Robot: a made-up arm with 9 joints.
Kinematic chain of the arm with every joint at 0, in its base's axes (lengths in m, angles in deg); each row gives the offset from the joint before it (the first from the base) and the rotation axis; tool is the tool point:
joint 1: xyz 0 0 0.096 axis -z
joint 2: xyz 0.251 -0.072 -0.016 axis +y
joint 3: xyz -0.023 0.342 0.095 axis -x
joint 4: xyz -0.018 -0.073 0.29 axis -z
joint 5: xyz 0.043 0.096 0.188 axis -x
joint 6: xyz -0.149 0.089 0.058 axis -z
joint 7: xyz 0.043 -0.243 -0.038 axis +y
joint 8: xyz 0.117 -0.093 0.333 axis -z
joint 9: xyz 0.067 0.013 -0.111 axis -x
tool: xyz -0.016 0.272 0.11
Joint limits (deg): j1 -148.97..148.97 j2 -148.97..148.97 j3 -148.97..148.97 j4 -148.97..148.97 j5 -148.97..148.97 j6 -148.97..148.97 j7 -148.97..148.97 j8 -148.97..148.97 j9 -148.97..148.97
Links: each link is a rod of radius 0.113 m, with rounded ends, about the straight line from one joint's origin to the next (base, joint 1, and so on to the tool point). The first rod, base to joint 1, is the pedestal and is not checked.
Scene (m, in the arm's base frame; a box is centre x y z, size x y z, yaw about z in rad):
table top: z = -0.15
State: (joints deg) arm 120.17 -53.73 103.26 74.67 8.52 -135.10 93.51 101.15 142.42
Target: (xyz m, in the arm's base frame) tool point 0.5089 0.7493 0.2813
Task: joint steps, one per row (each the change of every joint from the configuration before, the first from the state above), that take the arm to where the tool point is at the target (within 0.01 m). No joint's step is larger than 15 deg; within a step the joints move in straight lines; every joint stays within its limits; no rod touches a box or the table.
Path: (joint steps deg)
1: -12.31 -8.34 -4.78 7.12 -5.13 2.29 -0.02 -2.43 1.31
2: -12.32 -8.35 -4.79 7.11 -5.13 2.29 -0.03 -2.42 1.31
3: -12.31 -8.34 -4.78 7.12 -5.14 2.29 -0.02 -2.43 1.31
4: -12.31 -8.34 -4.79 7.11 -5.13 2.30 -0.03 -2.43 1.31
5: -12.31 -8.34 -4.78 7.12 -5.13 2.29 -0.02 -2.42 1.31

